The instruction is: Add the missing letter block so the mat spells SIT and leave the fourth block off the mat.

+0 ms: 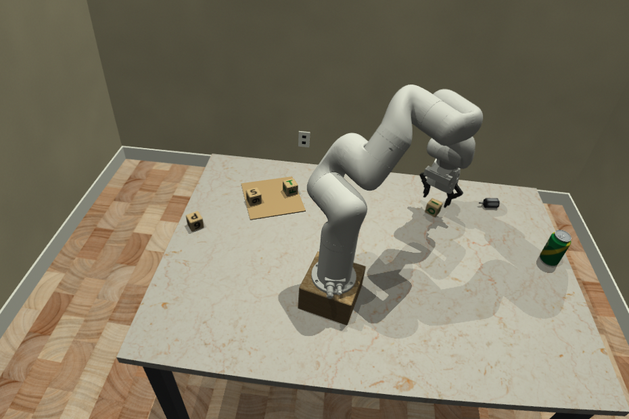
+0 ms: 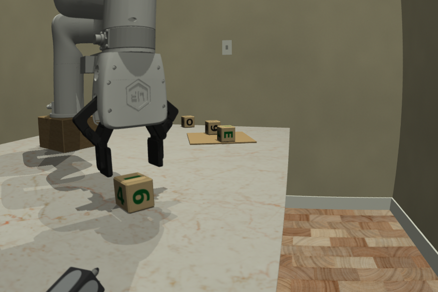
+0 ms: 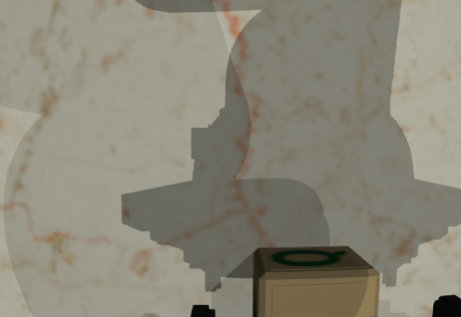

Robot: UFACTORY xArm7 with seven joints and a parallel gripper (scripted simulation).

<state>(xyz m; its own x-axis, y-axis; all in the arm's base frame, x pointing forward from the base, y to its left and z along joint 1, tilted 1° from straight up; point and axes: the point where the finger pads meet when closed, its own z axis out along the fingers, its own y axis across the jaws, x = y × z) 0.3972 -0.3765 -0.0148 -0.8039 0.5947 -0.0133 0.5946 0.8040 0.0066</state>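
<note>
Right now the tan mat is 30 mm ahead of my hand, 590 mm to the left of it and 70 mm below it. From my hand the other things lie so: T block (60 mm ahead, 530 mm to the left, 40 mm below); black object (50 mm ahead, 230 mm to the right, 50 mm below); green can (210 mm behind, 370 mm to the right, 10 mm below).
</note>
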